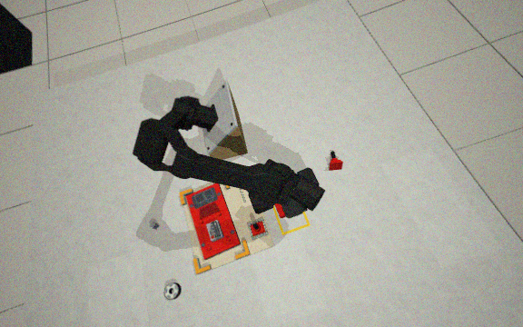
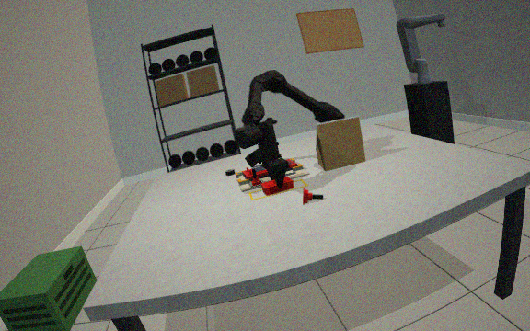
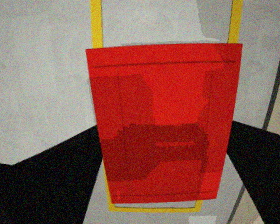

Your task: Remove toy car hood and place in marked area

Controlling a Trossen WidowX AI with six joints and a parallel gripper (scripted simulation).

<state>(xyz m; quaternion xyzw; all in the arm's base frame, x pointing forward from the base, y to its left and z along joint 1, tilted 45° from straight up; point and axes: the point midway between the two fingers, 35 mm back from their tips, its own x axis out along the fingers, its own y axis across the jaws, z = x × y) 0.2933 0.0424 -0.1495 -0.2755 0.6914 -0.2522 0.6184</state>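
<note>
Now: gripper tip right at the red hood.
</note>
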